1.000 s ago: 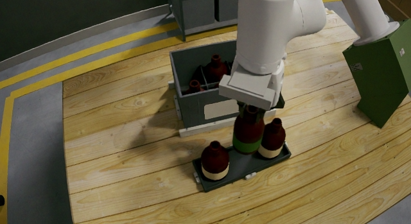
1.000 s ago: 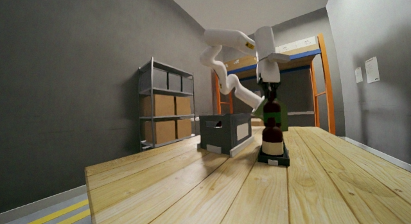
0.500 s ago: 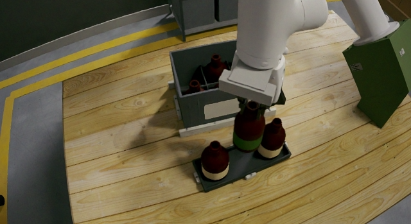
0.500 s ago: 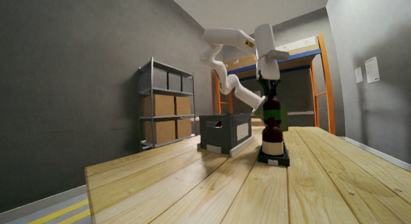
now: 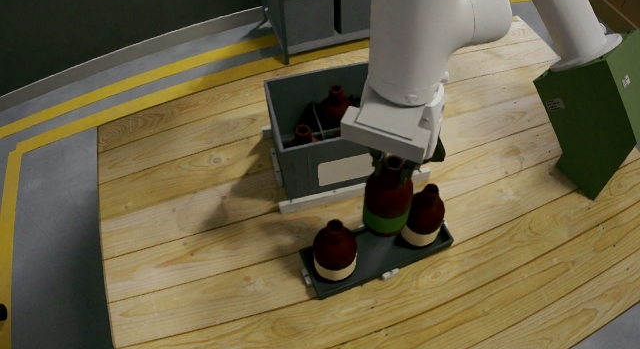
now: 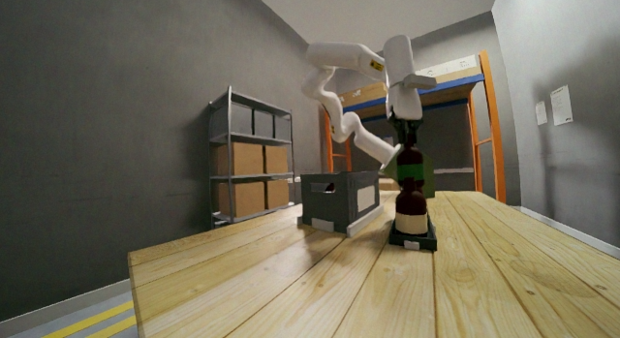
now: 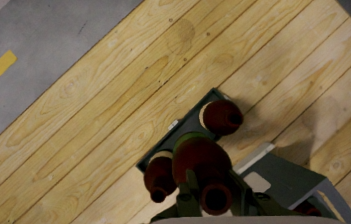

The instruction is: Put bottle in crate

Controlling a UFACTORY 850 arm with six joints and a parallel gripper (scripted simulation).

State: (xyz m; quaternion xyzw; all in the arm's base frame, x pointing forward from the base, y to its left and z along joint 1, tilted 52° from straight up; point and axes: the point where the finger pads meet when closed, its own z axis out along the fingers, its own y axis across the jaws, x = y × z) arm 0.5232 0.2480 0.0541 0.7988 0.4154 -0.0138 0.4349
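Now: hand 7 cm above the bottle. The rest, counted from my hand: crate: 2 cm behind, 23 cm to the right, 19 cm below; dark tray: 26 cm below.
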